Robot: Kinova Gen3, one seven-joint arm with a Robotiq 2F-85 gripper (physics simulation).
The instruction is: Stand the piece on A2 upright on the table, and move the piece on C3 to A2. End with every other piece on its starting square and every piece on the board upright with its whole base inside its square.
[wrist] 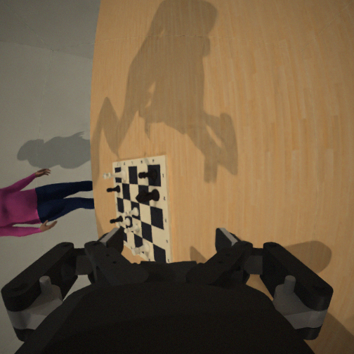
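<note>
The chessboard (168,210) lies left of centre, seen at a slant, so its pieces seem to lean left. A black piece (153,195) is on A2 and looks upright, its dark head over the neighbouring square. A white piece (134,212) is on C3, close to other white pieces in this view. My gripper (169,238) is open and empty, high above the table; its left finger overlaps the view of the board's lower left part.
A black piece (152,175) stands on A1, beside the A2 piece. Black pieces (114,189) (117,220) stand at the board's left side. White pieces (133,229) (143,248) stand lower down. The wooden table (280,150) extends right; a person (22,205) is beyond its left edge.
</note>
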